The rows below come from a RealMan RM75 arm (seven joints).
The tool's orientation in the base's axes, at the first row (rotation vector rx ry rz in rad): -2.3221 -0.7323 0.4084
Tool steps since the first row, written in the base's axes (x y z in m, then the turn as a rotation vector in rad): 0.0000 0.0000 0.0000 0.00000 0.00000 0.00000; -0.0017 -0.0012 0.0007 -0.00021 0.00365 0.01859; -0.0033 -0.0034 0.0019 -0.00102 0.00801 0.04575; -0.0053 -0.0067 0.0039 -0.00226 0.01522 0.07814
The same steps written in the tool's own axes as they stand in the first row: 0.0000 0.0000 0.0000 0.00000 0.00000 0.00000; -0.0021 -0.0004 -0.0003 0.00031 -0.01489 -0.01172; -0.0048 -0.0005 -0.0016 -0.00023 -0.03623 -0.02909; -0.0086 -0.0005 -0.0038 0.00012 -0.06304 -0.04867
